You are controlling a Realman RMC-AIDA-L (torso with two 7-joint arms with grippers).
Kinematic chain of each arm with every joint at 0, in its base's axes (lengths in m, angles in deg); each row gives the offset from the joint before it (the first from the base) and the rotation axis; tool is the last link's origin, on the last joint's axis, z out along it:
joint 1: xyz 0 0 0.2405 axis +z
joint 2: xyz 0 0 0 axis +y
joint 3: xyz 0 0 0.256 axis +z
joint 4: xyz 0 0 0 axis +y
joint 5: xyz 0 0 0.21 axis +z
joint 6: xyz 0 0 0 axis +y
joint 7: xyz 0 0 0.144 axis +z
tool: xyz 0 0 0
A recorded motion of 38 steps. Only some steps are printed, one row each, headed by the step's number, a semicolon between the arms.
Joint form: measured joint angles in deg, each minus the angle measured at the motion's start. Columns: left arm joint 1, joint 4, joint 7, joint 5, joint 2, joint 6, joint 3; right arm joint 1, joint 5, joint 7, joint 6, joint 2, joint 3, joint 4.
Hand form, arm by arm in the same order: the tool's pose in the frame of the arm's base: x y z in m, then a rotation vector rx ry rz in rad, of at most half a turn. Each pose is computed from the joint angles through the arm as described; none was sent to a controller.
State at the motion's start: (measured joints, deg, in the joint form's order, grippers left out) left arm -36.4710 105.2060 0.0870 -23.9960 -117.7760 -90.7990 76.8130; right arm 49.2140 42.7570 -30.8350 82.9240 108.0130 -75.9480 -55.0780
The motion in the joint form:
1: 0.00 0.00 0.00 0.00 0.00 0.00 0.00; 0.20 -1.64 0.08 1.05 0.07 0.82 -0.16
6: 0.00 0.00 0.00 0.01 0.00 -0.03 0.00; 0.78 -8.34 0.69 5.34 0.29 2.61 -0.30
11: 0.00 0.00 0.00 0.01 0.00 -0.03 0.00; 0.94 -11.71 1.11 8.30 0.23 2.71 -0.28
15: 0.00 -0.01 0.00 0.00 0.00 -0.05 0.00; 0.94 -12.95 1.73 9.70 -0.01 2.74 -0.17
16: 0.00 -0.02 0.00 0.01 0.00 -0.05 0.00; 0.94 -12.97 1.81 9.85 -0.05 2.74 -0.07
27: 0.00 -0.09 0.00 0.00 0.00 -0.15 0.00; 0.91 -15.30 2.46 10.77 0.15 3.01 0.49
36: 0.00 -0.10 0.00 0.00 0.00 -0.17 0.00; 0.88 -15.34 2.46 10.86 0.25 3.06 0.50
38: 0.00 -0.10 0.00 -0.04 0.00 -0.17 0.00; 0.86 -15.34 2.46 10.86 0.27 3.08 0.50
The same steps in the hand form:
1: -0.0883 0.3667 0.0845 -2.1224 -1.0559 0.0067; 0.1716 0.4208 0.0373 -2.5291 1.0782 -0.4066
6: -0.0884 0.3666 0.0845 -2.1223 -1.0561 0.0073; 0.1830 0.4167 0.0468 -2.4750 1.1018 -0.5512
11: -0.0884 0.3666 0.0845 -2.1223 -1.0561 0.0073; 0.1906 0.4114 0.0517 -2.4456 1.1219 -0.6530
15: -0.0884 0.3666 0.0844 -2.1225 -1.0565 0.0077; 0.1947 0.4089 0.0551 -2.4248 1.1450 -0.6948
16: -0.0885 0.3666 0.0844 -2.1224 -1.0567 0.0080; 0.1952 0.4085 0.0553 -2.4235 1.1500 -0.6984
27: -0.0889 0.3665 0.0842 -2.1229 -1.0589 0.0107; 0.2020 0.4059 0.0569 -2.3894 1.1765 -0.7492
36: -0.0890 0.3665 0.0842 -2.1229 -1.0593 0.0112; 0.2021 0.4053 0.0562 -2.3907 1.1791 -0.7503
38: -0.0889 0.3665 0.0841 -2.1236 -1.0594 0.0108; 0.2022 0.4052 0.0561 -2.3909 1.1799 -0.7500

